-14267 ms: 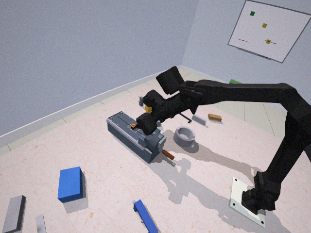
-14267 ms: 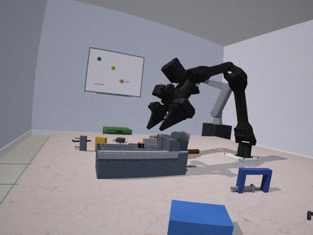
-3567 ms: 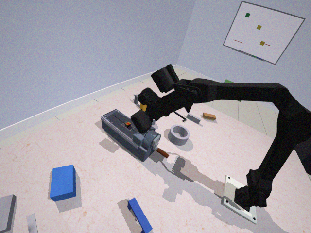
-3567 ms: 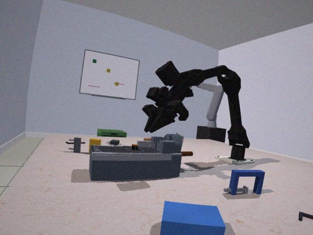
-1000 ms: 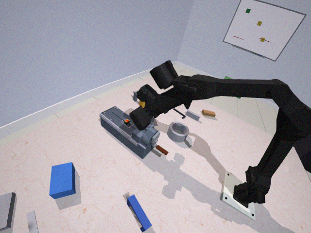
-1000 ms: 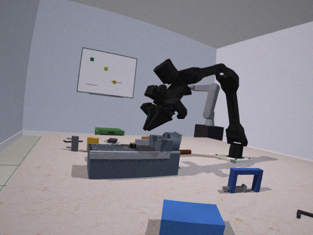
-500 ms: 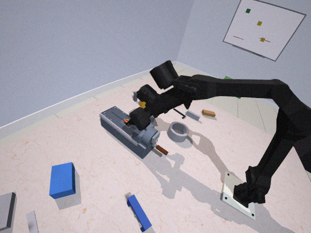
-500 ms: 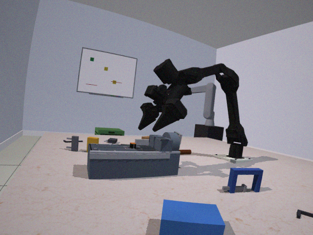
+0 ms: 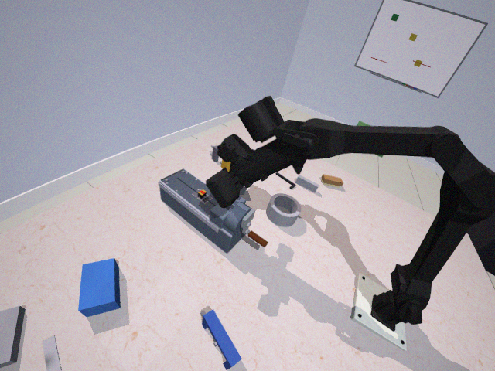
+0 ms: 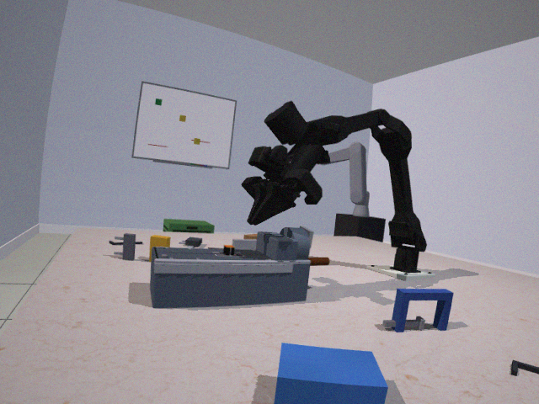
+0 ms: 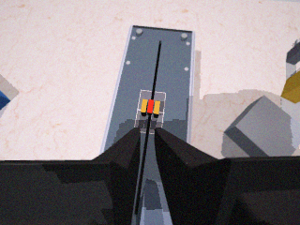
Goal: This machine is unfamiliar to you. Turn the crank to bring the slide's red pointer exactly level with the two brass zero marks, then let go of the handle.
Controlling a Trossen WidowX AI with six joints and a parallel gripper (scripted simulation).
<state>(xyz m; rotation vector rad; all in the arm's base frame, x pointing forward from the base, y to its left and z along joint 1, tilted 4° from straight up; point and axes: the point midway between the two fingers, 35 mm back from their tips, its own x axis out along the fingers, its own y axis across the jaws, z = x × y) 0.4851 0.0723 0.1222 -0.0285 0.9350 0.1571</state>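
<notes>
My gripper tip is 5 cm above the red pointer and 4 cm short of it. From my gripper tip the other things lie so: brown crank handle: 15 cm behind, 7 cm below; then yellow block: 23 cm to the right, 13 cm ahead, 10 cm below; then grey block: 16 cm to the right, 11 cm below, 5 cm ahead.
</notes>
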